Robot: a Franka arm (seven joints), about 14 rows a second.
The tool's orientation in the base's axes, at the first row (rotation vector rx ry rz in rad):
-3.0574, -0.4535, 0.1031
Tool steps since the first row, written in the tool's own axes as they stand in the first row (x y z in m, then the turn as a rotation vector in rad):
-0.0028, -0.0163, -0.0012, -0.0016, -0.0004, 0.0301
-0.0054, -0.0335, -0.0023, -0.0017, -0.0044, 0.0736
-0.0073, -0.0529, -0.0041, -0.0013, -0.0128, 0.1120
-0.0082, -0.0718, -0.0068, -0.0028, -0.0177, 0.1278
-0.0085, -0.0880, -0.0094, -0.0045, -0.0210, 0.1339
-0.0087, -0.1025, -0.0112, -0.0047, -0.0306, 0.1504
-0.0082, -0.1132, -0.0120, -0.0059, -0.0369, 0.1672
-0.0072, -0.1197, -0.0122, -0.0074, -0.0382, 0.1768
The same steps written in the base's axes. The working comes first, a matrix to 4 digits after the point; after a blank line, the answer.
The tool's axes in the first row as the columns of a matrix, in the base's axes (used below as rounded here):
0.9548, 0.2881, -0.0731
0.2914, -0.9558, 0.0387
-0.0587, -0.0582, -0.9966

-0.0073, 0.0147, 0.0023, -0.0038, 0.0011, -0.0299
-0.0146, 0.0304, 0.0046, -0.0083, 0.0066, -0.0730
-0.0219, 0.0483, 0.0076, -0.0131, 0.0162, -0.1108
-0.0280, 0.0660, 0.0114, -0.0171, 0.0210, -0.1262
-0.0328, 0.0813, 0.0150, -0.0201, 0.0239, -0.1320
-0.0370, 0.0950, 0.0176, -0.0243, 0.0337, -0.1478
-0.0396, 0.1053, 0.0190, -0.0285, 0.0400, -0.1641
-0.0405, 0.1118, 0.0195, -0.0310, 0.0412, -0.1735

